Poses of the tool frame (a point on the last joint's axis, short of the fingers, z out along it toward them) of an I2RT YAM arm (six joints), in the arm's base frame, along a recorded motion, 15 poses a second.
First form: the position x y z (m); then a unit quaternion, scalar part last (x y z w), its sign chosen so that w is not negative.
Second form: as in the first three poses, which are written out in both.
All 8 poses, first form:
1: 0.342 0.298 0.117 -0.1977 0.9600 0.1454 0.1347
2: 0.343 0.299 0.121 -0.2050 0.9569 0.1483 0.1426
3: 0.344 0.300 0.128 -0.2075 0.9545 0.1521 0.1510
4: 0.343 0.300 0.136 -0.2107 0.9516 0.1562 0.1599
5: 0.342 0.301 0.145 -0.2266 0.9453 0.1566 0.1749
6: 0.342 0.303 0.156 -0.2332 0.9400 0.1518 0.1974
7: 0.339 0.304 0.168 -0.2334 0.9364 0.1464 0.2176
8: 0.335 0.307 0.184 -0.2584 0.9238 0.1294 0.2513
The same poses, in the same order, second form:
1: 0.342 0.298 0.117 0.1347 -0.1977 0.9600 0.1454
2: 0.343 0.299 0.121 0.1426 -0.2050 0.9569 0.1483
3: 0.344 0.300 0.128 0.1510 -0.2075 0.9545 0.1521
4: 0.343 0.300 0.136 0.1599 -0.2107 0.9516 0.1562
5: 0.342 0.301 0.145 0.1749 -0.2266 0.9453 0.1566
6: 0.342 0.303 0.156 0.1974 -0.2332 0.9400 0.1518
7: 0.339 0.304 0.168 0.2176 -0.2334 0.9364 0.1464
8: 0.335 0.307 0.184 0.2513 -0.2584 0.9238 0.1294
